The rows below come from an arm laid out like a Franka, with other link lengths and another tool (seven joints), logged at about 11 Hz.
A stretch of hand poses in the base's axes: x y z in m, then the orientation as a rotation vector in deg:
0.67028 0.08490 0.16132 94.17 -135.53 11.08
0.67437 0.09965 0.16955 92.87 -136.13 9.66
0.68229 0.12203 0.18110 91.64 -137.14 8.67
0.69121 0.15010 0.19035 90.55 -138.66 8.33
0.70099 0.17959 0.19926 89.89 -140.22 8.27
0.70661 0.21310 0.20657 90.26 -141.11 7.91
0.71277 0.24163 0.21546 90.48 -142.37 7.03
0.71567 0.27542 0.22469 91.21 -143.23 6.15
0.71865 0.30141 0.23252 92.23 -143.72 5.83
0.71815 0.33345 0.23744 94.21 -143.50 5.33
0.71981 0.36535 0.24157 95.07 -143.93 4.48
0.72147 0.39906 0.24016 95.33 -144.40 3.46
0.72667 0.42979 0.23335 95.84 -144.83 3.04
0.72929 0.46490 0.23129 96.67 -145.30 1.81
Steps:
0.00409 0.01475 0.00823 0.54 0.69 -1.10
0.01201 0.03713 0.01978 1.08 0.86 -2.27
0.02093 0.06520 0.02903 1.57 0.32 -3.44
0.03071 0.09469 0.03794 2.11 -0.53 -4.34
0.03633 0.12820 0.04525 2.86 -1.16 -4.43
0.04249 0.15673 0.05414 4.00 -1.78 -4.78
0.04539 0.19052 0.06337 5.14 -2.30 -4.68
0.04837 0.21651 0.07120 5.90 -2.90 -4.26
0.04787 0.24855 0.07612 6.77 -3.27 -3.07
0.04953 0.28045 0.08025 7.73 -3.56 -2.78
0.05119 0.31416 0.07884 8.58 -3.60 -2.86
0.05639 0.34489 0.07203 9.18 -3.94 -2.73
0.05901 0.38000 0.06997 10.35 -4.12 -2.50

